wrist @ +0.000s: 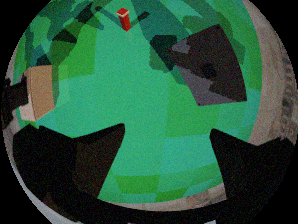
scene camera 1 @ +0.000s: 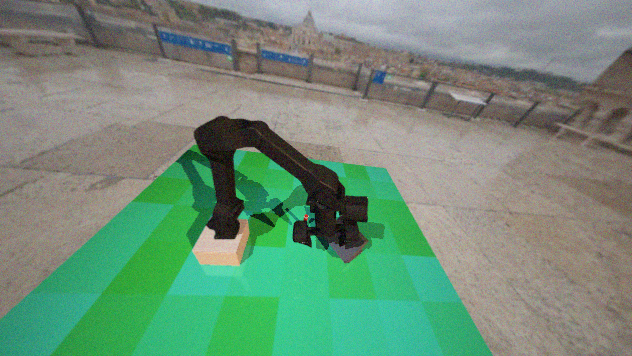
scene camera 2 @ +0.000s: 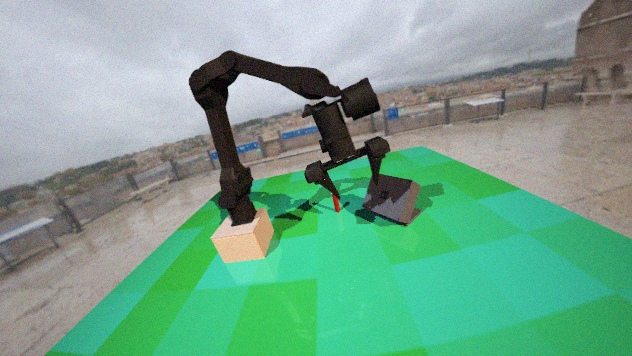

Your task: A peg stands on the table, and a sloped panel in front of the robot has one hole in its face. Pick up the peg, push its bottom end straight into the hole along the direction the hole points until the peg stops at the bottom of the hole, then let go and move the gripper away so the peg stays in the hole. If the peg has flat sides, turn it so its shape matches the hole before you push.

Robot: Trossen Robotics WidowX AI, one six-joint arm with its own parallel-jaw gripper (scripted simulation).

Labels:
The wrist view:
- gripper: 170,131
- dark sloped panel: 210,46
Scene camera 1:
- gripper: 325,245
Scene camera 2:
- gripper: 358,192
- dark sloped panel: 401,200

